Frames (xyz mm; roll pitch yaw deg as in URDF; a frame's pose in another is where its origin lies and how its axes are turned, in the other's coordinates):
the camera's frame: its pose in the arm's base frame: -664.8 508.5 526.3 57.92 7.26 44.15
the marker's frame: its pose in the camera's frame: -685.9 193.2 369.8 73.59 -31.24 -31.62
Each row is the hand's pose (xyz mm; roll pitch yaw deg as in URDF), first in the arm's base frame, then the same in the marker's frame.
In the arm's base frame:
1: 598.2 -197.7 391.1 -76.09 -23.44 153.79
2: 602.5 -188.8 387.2 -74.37 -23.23 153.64
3: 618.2 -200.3 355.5 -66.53 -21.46 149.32
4: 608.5 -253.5 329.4 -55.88 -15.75 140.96
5: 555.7 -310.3 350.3 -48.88 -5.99 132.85
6: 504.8 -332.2 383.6 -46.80 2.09 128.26
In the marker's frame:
1: 1653.7 -183.2 223.9 30.29 28.05 177.81
2: 1658.8 -189.6 217.1 32.08 28.13 178.08
3: 1680.3 -210.1 239.5 39.90 31.46 -178.66
4: 1675.5 -212.6 299.3 53.25 37.28 -169.15
5: 1619.2 -179.5 346.1 68.58 40.78 -153.56
6: 1562.6 -149.9 356.0 78.49 40.49 -141.31

